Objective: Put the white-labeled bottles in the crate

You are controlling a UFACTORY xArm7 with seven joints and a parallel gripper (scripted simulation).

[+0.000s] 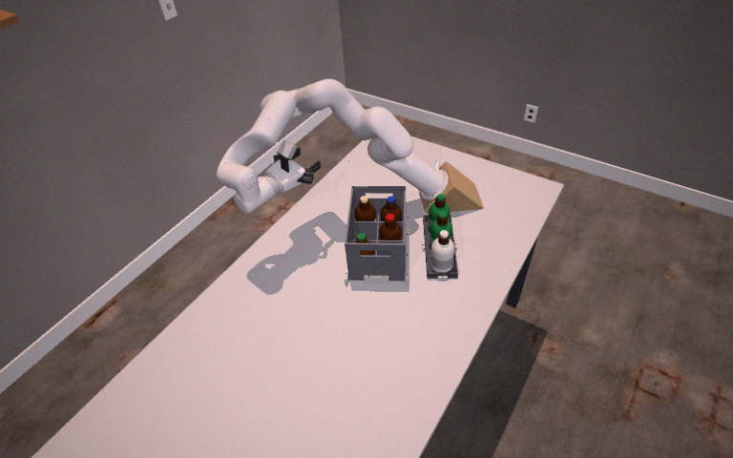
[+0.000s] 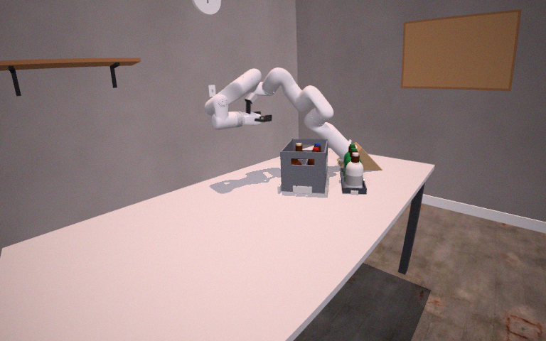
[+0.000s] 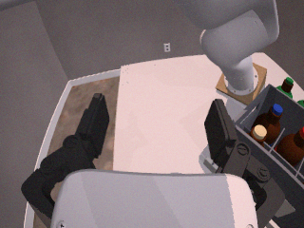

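Right now my hand is 9 cm short of the white-labeled bottle, 48 cm to the right of it and 21 cm above it. The rest, counted from my hand: grey crate 8 cm ahead, 26 cm to the left, 21 cm below; dark tray 1 cm ahead, 46 cm to the left, 28 cm below.
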